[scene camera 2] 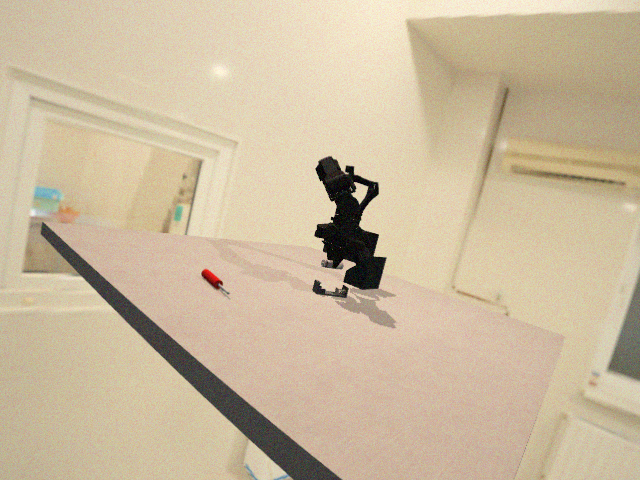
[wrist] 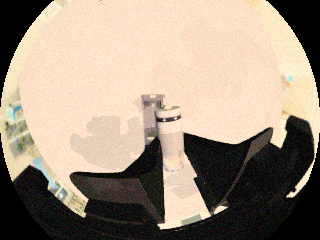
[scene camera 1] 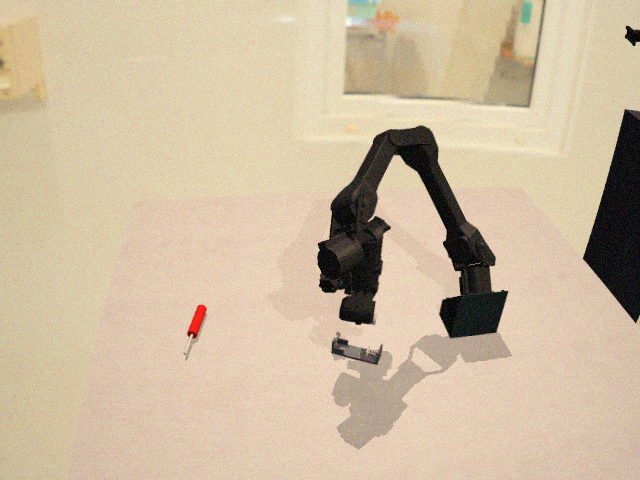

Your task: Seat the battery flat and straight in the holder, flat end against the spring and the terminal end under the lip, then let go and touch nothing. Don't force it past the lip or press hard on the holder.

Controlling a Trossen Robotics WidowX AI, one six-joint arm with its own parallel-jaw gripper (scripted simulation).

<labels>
my gripper: holds a battery (wrist: pixel 169 121)
</labels>
